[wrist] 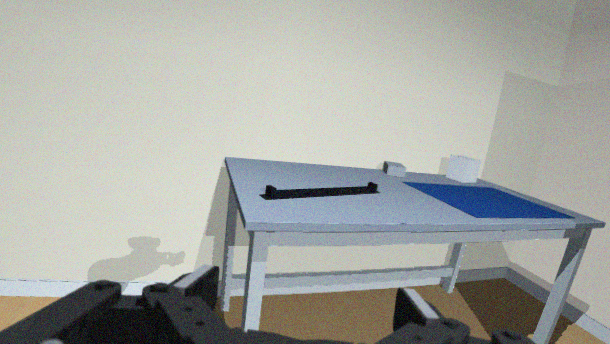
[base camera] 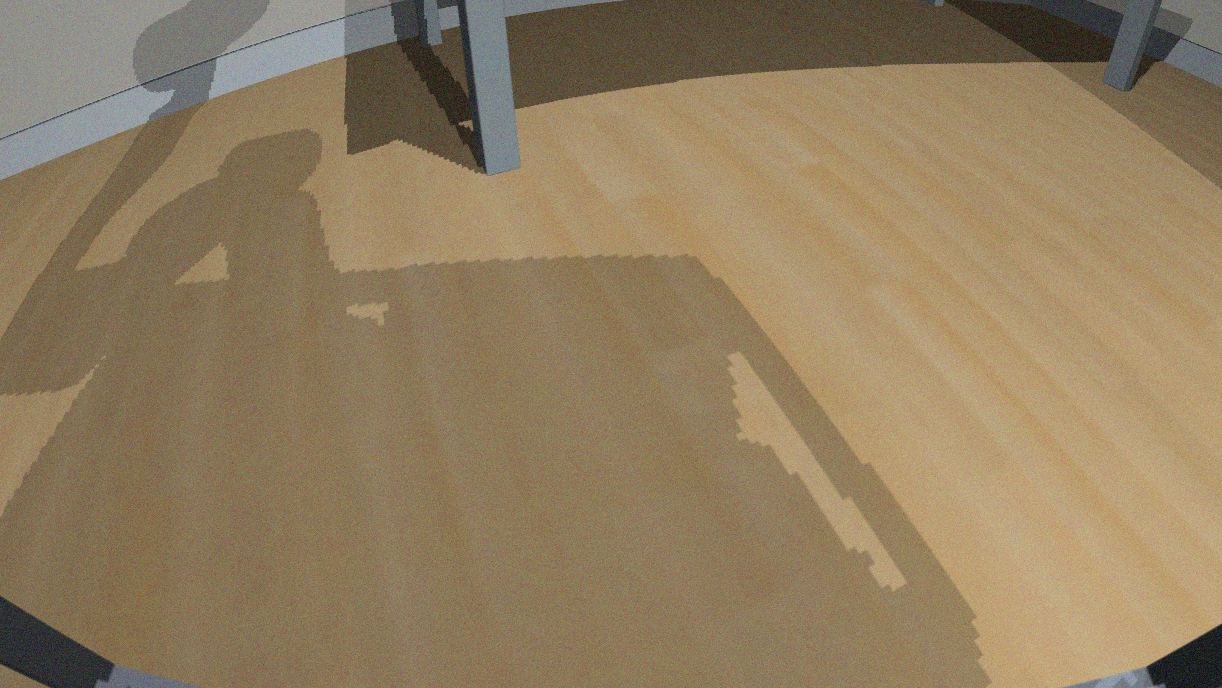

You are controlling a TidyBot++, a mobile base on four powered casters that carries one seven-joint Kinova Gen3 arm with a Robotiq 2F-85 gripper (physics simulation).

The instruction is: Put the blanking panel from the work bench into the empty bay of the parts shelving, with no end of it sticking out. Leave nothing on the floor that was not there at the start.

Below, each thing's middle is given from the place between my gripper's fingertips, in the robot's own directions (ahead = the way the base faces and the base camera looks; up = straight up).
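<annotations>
Blanking panel (wrist: 271, 193): 90 cm ahead of my hand, 18 cm below, 2 cm to the right.
</annotations>
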